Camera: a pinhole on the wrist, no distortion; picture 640 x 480 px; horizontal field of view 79.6 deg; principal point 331.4 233.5 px. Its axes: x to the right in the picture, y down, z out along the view. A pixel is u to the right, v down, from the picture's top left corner.
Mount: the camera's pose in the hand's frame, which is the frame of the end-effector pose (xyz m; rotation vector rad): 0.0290 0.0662 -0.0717 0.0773 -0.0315 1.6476
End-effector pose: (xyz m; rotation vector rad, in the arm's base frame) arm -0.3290 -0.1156 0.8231 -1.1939 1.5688 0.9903
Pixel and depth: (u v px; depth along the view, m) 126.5 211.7 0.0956
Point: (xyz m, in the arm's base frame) -0.3398 -0.1052 0.7787
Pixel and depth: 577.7 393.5 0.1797
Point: -0.4598 0.0422 0.8498
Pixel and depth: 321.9 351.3 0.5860
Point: -0.2151 0.4045 0.8076
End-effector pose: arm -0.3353 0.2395 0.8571 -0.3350 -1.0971 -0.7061
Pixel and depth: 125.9 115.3 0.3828
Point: -0.5941 0.2325 1.1268
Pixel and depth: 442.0 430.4 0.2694
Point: -0.4301 0.4798 0.8621
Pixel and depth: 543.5 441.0 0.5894
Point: -0.5763 0.8982 0.8607
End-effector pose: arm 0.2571 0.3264 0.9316 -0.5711 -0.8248 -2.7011
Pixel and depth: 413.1 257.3 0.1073
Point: 0.2752 0.2794 1.0091
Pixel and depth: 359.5 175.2 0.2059
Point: 0.2626 0.3392 1.0956
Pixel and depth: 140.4 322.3 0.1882
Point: 0.2754 0.4252 0.9948
